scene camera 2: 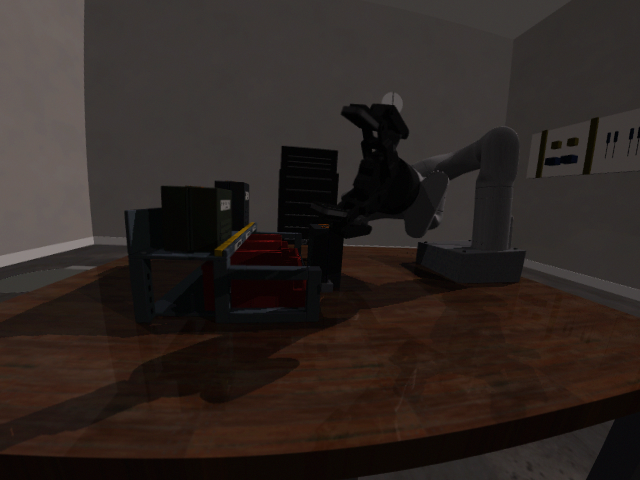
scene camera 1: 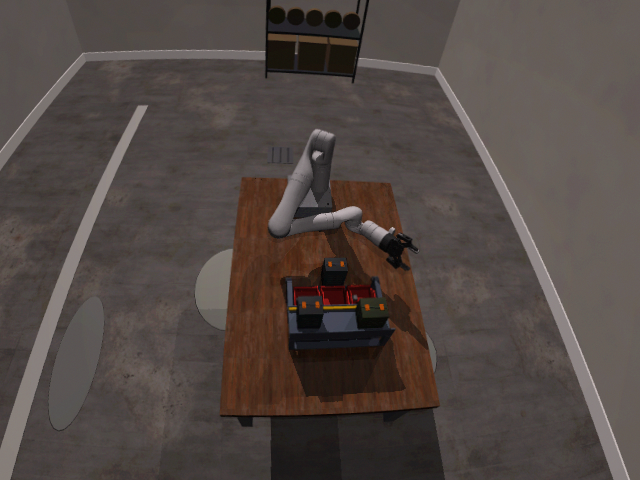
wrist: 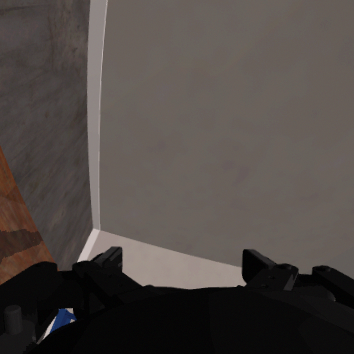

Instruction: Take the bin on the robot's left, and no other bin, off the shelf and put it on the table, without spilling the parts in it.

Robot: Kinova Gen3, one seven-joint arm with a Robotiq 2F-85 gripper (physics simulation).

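Places are measured from the arm's base along level axes (x ahead, y left, z up), in millimetres.
Pixels of known places: gripper, fingertip midpoint: [scene camera 2: 332,160] [scene camera 1: 413,261] [wrist: 182,262]; arm's base, origin of the base link: [scene camera 2: 489,247] [scene camera 1: 319,185].
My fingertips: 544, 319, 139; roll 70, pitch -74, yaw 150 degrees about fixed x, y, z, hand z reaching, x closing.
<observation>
For each thing: its top centre in the pictures, then the offset to it from my fingertips, as dx, dy, dz. Level surfaces: height alone.
- wooden table, its level: dz -224
- middle bin, middle of its top: [scene camera 2: 265,245] [scene camera 1: 336,299] +83, -295, -143
- greenish case, middle of its top: [scene camera 2: 200,188] [scene camera 1: 374,307] +180, -181, -27
- yellow rail, middle of its top: [scene camera 2: 241,231] [scene camera 1: 338,307] +134, -294, -112
Three red bins sit side by side in the low grey shelf [scene camera 1: 338,322] [scene camera 2: 139,289] on the wooden table [scene camera 1: 258,372] [scene camera 2: 361,392]. The bin on the robot's left [scene camera 1: 368,291] [scene camera 2: 266,291] is at the right end in scene view 1 and nearest the camera in scene view 2. A small grey part shows in it; its other contents are hard to make out. My gripper [scene camera 1: 409,258] [scene camera 2: 333,159] [wrist: 182,262] is open and empty, raised above the table's side edge, on the robot's side of the shelf and apart from the bins. The bins do not show in the wrist view.
A dark case [scene camera 1: 334,272] [scene camera 2: 325,255] stands in front of the middle bin [scene camera 1: 334,295]. A dark case [scene camera 1: 309,316] and a greenish case [scene camera 1: 372,315] [scene camera 2: 193,219] stand on the shelf's upper board. A yellow rail [scene camera 1: 338,307] [scene camera 2: 235,239] runs above the bins.
</observation>
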